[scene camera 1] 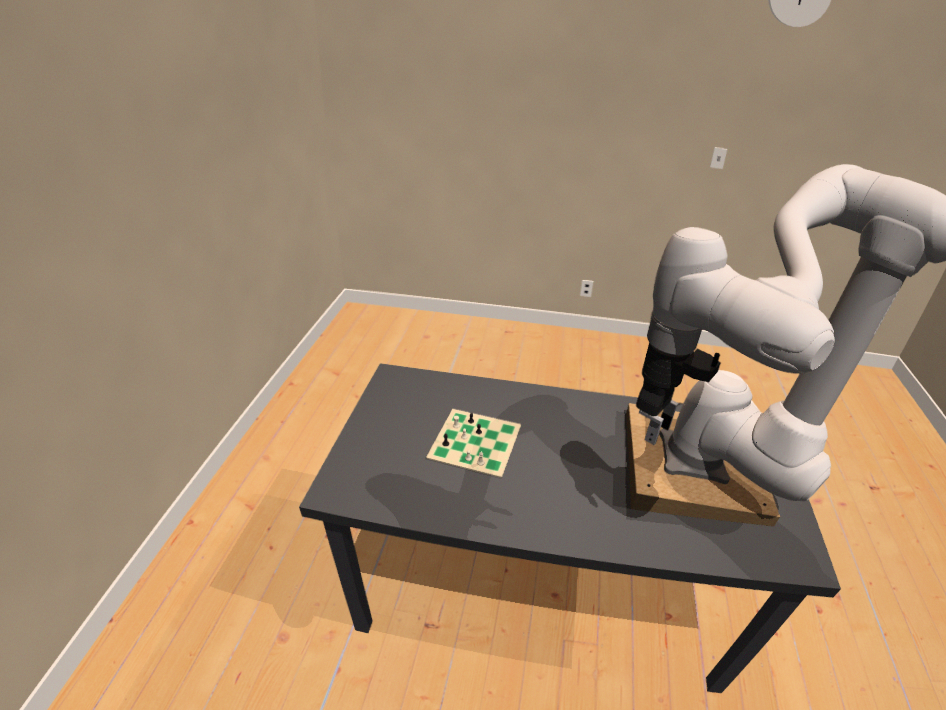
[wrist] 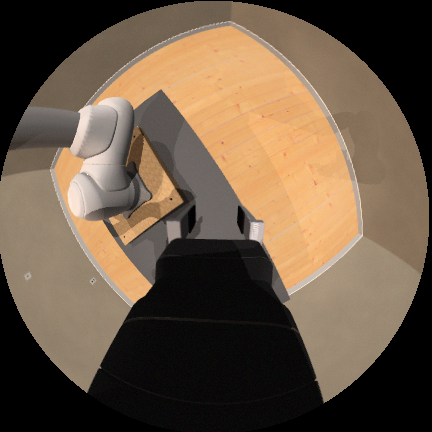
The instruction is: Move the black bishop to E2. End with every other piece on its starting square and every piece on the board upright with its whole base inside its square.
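Frame: origin at the arm's base, x ahead, y left, z up, level; millimetres.
Seen in the pictures: gripper, fingertip midpoint: [scene camera 1: 657,434] [wrist: 216,213]; arm's base at its link origin: [scene camera 1: 692,456] [wrist: 128,190].
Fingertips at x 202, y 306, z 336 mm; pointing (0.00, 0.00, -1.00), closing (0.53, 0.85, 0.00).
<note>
Offsets run from my fingertips to a thing's top centre. "spot": to the spot under its first point. Level surfaces: height alone.
The green and cream chessboard {spot: 373 mm down, 334 mm ahead, 346 mm right} [scene camera 1: 507,429] lies on the table, left of the arm in the scene view. Three small black pieces stand on it: one black piece {341 mm down, 447 mm ahead, 356 mm right} [scene camera 1: 470,418] near the back edge, a second black piece {341 mm down, 415 mm ahead, 315 mm right} [scene camera 1: 479,429] just in front of it, and a third black piece {329 mm down, 497 mm ahead, 245 mm right} [scene camera 1: 445,440] near the left edge. Which is the black bishop is too small to tell, and the square labels cannot be read. My gripper [scene camera 1: 660,424] [wrist: 216,213] is open and empty, far right of the board, beside the arm's base. The board does not show in the wrist view.
Several pale pieces share the board, including one pale piece {340 mm down, 486 mm ahead, 327 mm right} [scene camera 1: 456,421] at the back left and another pale piece {329 mm down, 385 mm ahead, 196 mm right} [scene camera 1: 480,458] near the front. The dark table {379 mm down} [scene camera 1: 550,519] [wrist: 210,175] carries the wooden base plate [scene camera 1: 645,477] [wrist: 160,182] under the arm, close to my gripper.
</note>
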